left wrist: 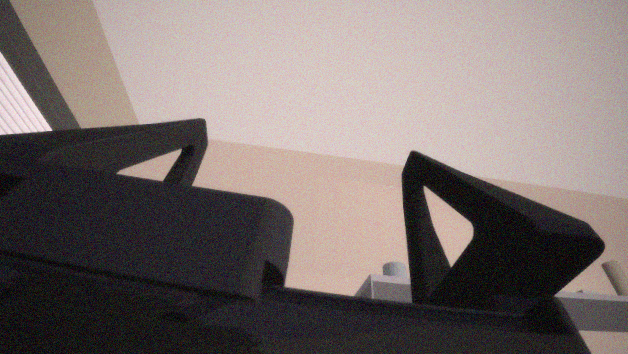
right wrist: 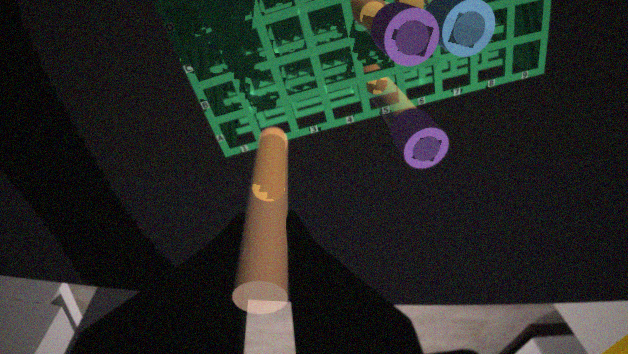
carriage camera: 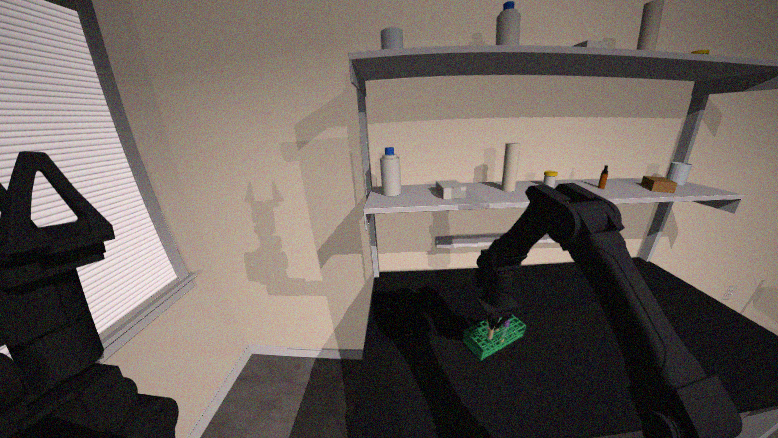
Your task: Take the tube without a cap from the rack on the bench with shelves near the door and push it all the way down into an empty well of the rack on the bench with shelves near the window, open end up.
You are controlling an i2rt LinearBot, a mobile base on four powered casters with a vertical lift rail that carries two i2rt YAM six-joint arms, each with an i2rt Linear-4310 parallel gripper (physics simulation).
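My right gripper is shut on an uncapped orange-brown tube, which is roughly upright. In the right wrist view its open end faces the camera and its lower end overlaps the green rack at the lettered A edge, around column 2. Whether that end is inside a well or above it, I cannot tell. Capped tubes stand in the rack: purple ones and a blue one. My left gripper is open and empty, raised at the left, far from the rack.
The rack stands on the black bench top. Above it are a lower shelf and an upper shelf bearing a blue-capped bottle, a brown box and other items. A window with blinds is at the left.
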